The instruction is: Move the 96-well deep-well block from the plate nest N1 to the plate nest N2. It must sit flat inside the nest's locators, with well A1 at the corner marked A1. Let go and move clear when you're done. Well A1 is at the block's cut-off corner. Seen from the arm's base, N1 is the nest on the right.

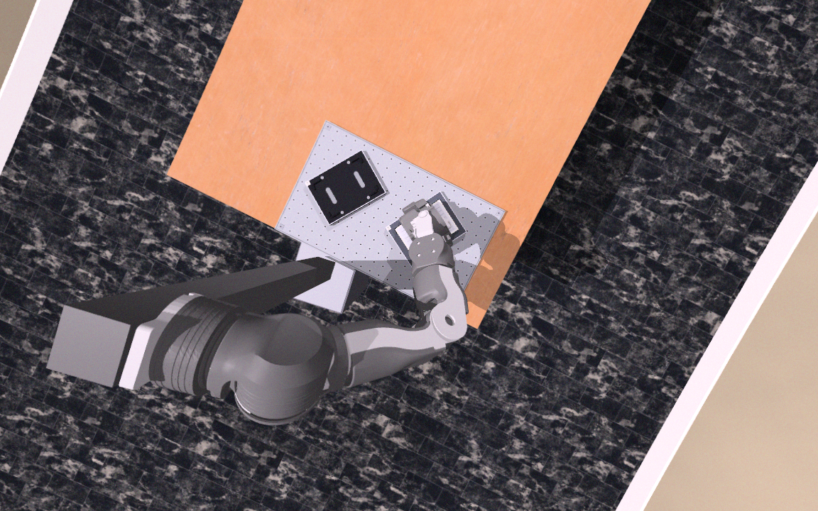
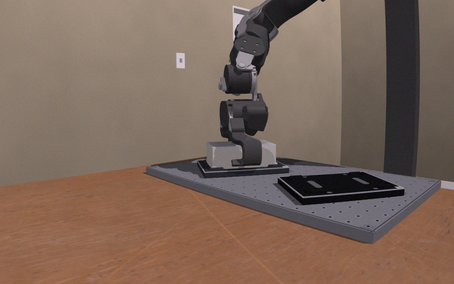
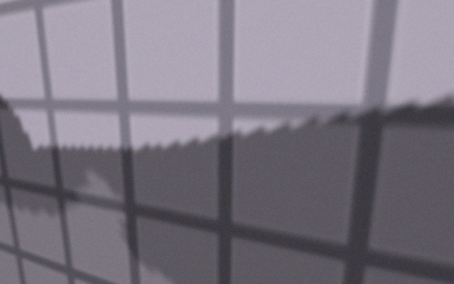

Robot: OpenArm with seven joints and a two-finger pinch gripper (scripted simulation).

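Now: hand 2 cm below the white deep-well block. Round my hand: black plate nest 3 cm ahead, 22 cm to the left, 1 cm below; then A1 mark 3 cm behind, 9 cm to the left, 1 cm below.
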